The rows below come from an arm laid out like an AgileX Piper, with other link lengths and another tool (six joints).
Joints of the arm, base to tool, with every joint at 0 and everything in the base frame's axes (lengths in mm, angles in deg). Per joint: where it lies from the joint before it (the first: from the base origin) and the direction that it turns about. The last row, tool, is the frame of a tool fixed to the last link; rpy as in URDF.
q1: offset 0.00 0.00 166.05 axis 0 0 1
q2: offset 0.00 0.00 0.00 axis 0 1 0
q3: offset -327.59 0.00 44.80 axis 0 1 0
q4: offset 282.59 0.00 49.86 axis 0.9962 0 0.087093
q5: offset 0.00 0.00 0.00 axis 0 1 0
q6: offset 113.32 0.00 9.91 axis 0.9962 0 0.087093
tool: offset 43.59 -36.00 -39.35 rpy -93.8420 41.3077 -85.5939
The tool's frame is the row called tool.
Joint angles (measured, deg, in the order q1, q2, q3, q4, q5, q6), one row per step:
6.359, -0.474, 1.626, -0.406, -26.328, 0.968
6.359, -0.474, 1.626, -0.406, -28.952, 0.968
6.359, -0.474, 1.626, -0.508, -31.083, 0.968
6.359, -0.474, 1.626, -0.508, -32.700, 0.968
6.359, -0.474, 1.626, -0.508, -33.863, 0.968
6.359, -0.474, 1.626, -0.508, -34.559, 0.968
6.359, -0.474, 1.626, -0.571, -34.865, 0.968
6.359, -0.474, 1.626, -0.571, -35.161, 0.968
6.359, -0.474, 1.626, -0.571, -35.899, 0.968
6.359, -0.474, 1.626, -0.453, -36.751, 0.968
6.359, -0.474, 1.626, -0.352, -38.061, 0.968
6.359, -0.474, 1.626, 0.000, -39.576, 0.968
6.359, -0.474, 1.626, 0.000, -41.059, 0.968
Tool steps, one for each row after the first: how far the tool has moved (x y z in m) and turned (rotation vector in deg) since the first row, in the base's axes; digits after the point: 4 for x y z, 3 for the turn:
-0.0020, -0.0002, 0.0070, 0.289, -2.608, 0.019
-0.0038, -0.0003, 0.0128, 0.423, -4.737, 0.031
-0.0053, -0.0004, 0.0170, 0.601, -6.344, 0.044
-0.0065, -0.0005, 0.0200, 0.730, -7.500, 0.053
-0.0072, -0.0006, 0.0218, 0.806, -8.192, 0.059
-0.0076, -0.0005, 0.0226, 0.777, -8.503, 0.062
-0.0079, -0.0006, 0.0234, 0.810, -8.797, 0.064
-0.0087, -0.0006, 0.0253, 0.891, -9.531, 0.070
-0.0097, -0.0008, 0.0274, 1.103, -10.364, 0.075
-0.0112, -0.0011, 0.0306, 1.348, -11.655, 0.081
-0.0131, -0.0017, 0.0342, 1.865, -13.122, 0.074
-0.0150, -0.0019, 0.0378, 2.028, -14.596, 0.079

